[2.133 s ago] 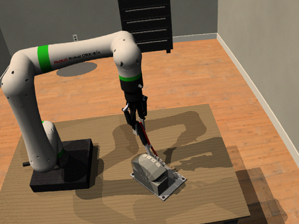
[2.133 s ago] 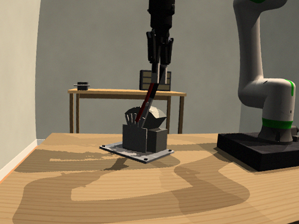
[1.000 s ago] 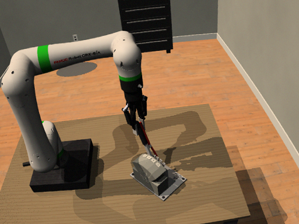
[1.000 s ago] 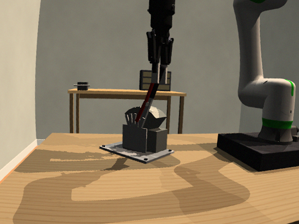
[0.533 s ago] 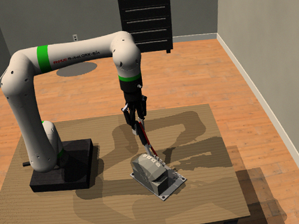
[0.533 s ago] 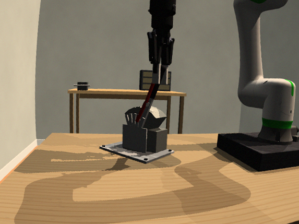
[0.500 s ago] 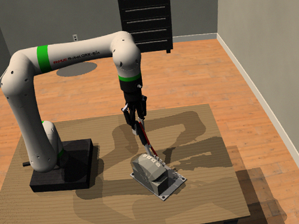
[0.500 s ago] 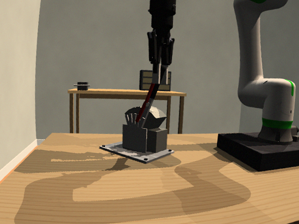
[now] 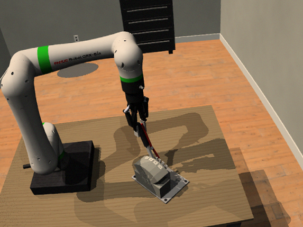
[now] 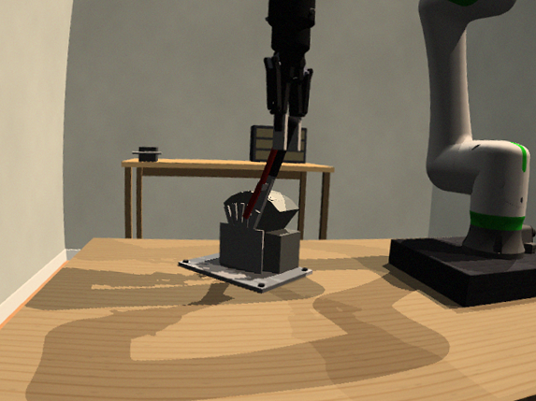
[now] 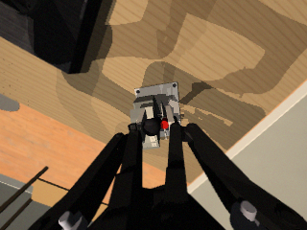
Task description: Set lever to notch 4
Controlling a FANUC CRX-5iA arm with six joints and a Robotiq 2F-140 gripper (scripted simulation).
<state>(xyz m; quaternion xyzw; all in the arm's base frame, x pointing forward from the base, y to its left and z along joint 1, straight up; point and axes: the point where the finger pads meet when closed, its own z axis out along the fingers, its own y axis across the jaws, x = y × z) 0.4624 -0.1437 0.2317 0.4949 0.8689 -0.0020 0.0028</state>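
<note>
Right now my hand is 40 mm short of the red bar, 30 mm to the left of it and 100 mm above it.
</note>
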